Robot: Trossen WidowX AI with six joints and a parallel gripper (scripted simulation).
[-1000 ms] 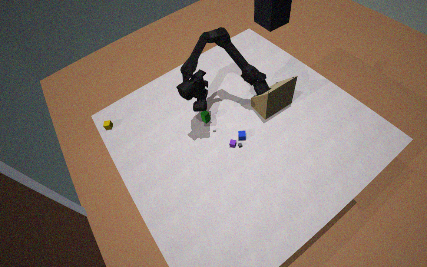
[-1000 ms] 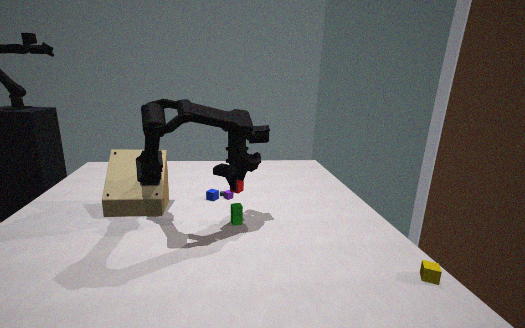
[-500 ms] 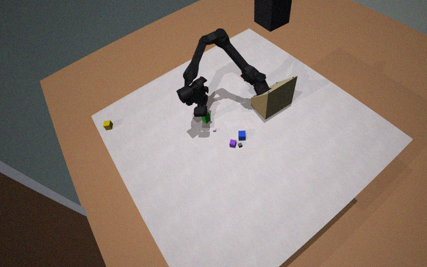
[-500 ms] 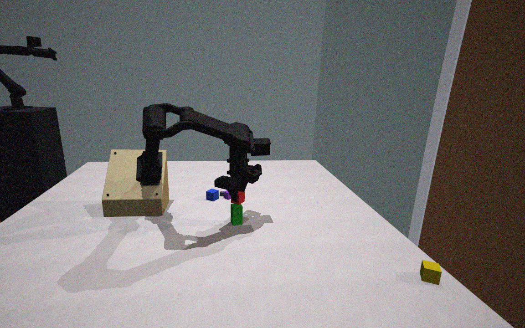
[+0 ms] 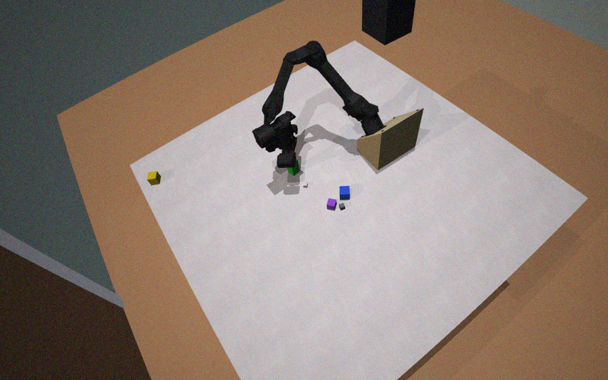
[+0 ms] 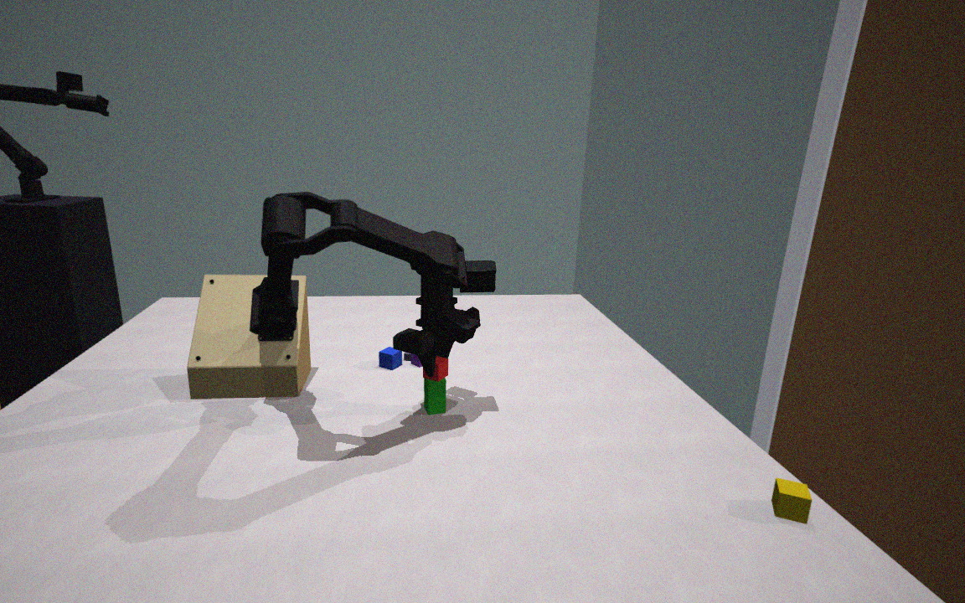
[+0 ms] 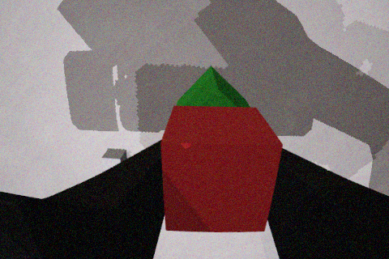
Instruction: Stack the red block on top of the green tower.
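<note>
Right now my gripper tip is 1 cm below the red block. The rest, counted from my gripper tip: purple cube 22 cm to the left, 6 cm below, 3 cm behind; then blue cube 21 cm to the left, 9 cm behind, 6 cm below; then small grey cube 25 cm to the left, 7 cm below, 5 cm behind.
</note>
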